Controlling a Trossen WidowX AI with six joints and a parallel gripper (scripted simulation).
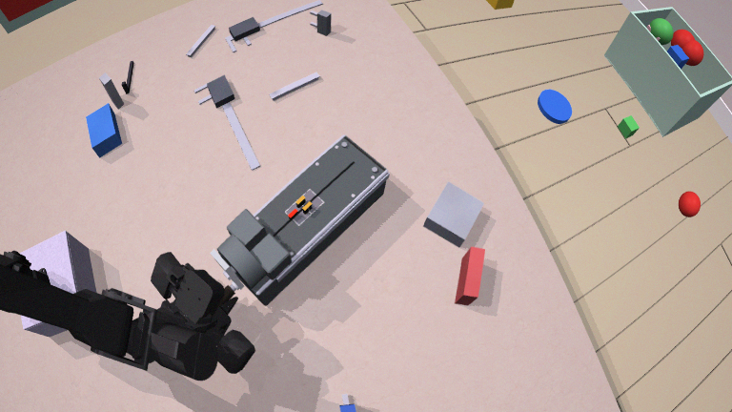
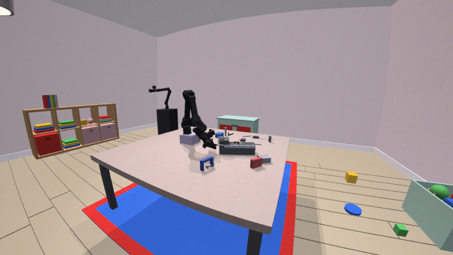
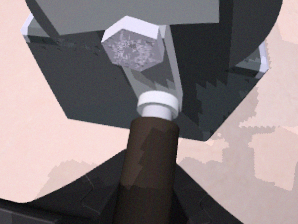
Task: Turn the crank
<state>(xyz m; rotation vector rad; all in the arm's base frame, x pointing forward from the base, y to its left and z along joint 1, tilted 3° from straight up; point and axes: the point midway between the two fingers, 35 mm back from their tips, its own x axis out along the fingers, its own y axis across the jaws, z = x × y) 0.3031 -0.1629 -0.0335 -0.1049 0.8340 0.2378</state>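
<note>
My gripper tip is now 3 cm below the dark brown crank handle, 2 cm past it and 1 cm to the left of it. Also, from my gripper tip: red pointer (14 cm ahead, 5 cm above, 4 cm to the left); then red block (31 cm ahead, 16 cm to the right); then grey block (36 cm ahead, 6 cm to the right, 1 cm below).
</note>
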